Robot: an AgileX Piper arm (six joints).
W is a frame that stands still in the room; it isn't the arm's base.
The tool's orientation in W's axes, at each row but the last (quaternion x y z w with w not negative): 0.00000 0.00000 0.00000 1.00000; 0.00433 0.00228 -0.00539 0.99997; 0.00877 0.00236 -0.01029 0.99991; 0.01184 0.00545 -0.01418 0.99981
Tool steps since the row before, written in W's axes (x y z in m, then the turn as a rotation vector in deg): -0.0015 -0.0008 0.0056 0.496 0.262 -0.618; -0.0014 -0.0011 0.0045 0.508 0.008 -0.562; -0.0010 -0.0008 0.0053 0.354 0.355 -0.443; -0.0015 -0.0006 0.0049 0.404 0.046 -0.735
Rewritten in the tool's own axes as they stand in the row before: -0.0015 -0.0008 0.0056 0.496 0.262 -0.618; -0.0014 -0.0011 0.0045 0.510 0.009 -0.560; -0.0010 -0.0007 0.0053 0.349 0.354 -0.448; -0.0015 -0.0005 0.0049 0.411 0.040 -0.732
